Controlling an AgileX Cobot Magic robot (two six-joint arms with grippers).
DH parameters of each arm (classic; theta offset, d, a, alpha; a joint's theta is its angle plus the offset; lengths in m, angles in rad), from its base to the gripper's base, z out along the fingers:
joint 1: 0 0.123 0 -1.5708
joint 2: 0.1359 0 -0.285 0
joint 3: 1.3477 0 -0.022 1.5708
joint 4: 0 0.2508 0 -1.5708
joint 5: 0 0 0.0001 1.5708
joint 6: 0 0.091 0 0
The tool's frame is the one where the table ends.
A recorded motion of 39 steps. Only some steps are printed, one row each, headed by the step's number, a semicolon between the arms.
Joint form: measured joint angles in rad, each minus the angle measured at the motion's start. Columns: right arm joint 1, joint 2, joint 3, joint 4, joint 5, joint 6; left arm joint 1, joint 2, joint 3, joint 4, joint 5, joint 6.
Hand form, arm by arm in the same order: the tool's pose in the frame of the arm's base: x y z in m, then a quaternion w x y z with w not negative. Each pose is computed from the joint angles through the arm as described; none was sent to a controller.
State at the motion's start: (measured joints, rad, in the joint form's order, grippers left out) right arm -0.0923 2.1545 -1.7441 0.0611 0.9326 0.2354; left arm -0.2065 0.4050 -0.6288 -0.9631 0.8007 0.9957
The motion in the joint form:
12: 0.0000 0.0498 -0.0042 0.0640 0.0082 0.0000; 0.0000 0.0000 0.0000 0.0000 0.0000 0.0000
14: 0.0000 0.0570 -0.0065 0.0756 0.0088 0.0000; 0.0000 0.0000 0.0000 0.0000 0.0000 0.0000
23: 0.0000 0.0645 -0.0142 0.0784 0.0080 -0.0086; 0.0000 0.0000 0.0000 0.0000 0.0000 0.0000
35: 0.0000 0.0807 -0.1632 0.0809 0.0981 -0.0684; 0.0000 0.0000 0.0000 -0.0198 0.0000 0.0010
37: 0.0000 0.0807 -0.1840 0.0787 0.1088 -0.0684; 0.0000 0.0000 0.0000 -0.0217 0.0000 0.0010
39: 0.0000 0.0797 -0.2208 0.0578 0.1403 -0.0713; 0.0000 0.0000 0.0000 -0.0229 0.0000 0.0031
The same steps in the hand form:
12: 0.4626 -0.0336 0.1704 0.12572 0.19095 0.97141 0.06402; 0.0471 -0.0647 0.3513 0.59442 0.34286 0.68632 -0.24101
14: 0.4634 -0.0328 0.1678 0.12259 0.19381 0.97091 0.06882; 0.0471 -0.0647 0.3513 0.59442 0.34286 0.68632 -0.24101
23: 0.4650 -0.0328 0.1664 0.12329 0.19028 0.97147 0.06954; 0.0471 -0.0647 0.3513 0.59442 0.34286 0.68632 -0.24101
35: 0.4792 -0.0333 0.1969 0.14621 0.15429 0.97456 0.07111; 0.0467 -0.0654 0.3523 0.59562 0.33931 0.68400 -0.24950
37: 0.4808 -0.0335 0.2023 0.15122 0.15277 0.97406 0.07069; 0.0466 -0.0654 0.3524 0.59572 0.33894 0.68379 -0.25034
39: 0.4820 -0.0351 0.2119 0.15485 0.14569 0.97519 0.06161; 0.0466 -0.0655 0.3524 0.59605 0.33942 0.68330 -0.25024

